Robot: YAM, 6 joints.
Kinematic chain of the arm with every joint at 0, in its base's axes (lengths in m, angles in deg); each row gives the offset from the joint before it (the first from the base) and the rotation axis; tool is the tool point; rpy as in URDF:
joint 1: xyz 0 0 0.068 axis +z
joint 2: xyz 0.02 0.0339 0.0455 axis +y
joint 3: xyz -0.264 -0.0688 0 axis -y
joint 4: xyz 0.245 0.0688 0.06 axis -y
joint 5: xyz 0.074 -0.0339 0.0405 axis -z
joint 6: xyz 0.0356 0 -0.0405 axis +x
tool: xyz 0 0 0 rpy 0 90 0
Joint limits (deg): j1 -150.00..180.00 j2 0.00..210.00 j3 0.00..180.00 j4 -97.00..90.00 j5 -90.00..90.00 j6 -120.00..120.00
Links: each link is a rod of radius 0.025 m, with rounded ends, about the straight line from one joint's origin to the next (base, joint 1, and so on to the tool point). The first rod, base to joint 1, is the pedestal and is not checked.
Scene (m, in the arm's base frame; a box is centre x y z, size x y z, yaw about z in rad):
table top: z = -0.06
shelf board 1: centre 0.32 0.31 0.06 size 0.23 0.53 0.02 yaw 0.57
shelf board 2: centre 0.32 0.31 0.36 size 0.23 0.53 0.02 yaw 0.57
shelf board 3: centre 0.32 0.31 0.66 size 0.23 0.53 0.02 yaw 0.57
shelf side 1: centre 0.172 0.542 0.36 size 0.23 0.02 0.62 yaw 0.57
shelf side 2: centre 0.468 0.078 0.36 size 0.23 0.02 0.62 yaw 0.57
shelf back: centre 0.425 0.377 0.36 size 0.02 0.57 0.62 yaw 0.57
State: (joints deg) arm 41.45 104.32 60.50 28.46 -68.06 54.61
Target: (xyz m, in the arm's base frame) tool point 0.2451 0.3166 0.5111
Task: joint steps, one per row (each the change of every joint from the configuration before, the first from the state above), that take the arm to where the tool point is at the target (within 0.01 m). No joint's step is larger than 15 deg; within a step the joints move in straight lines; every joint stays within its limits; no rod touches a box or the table.
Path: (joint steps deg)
1: 1.71 -10.47 -9.92 -1.59 -2.77 0.00
2: 1.71 -10.48 -9.91 -1.59 -2.76 0.00
3: 1.71 -10.47 -9.92 -1.59 -2.77 0.00
4: 2.36 0.79 12.97 1.70 2.83 0.00
5: 2.36 0.78 12.97 1.69 2.83 0.00
6: 2.36 0.79 12.98 1.70 2.83 0.00
7: 2.37 0.78 12.97 1.70 2.83 0.00
8: -4.03 14.53 14.07 1.36 4.07 0.00
9: -4.02 14.52 14.07 1.36 4.08 0.00

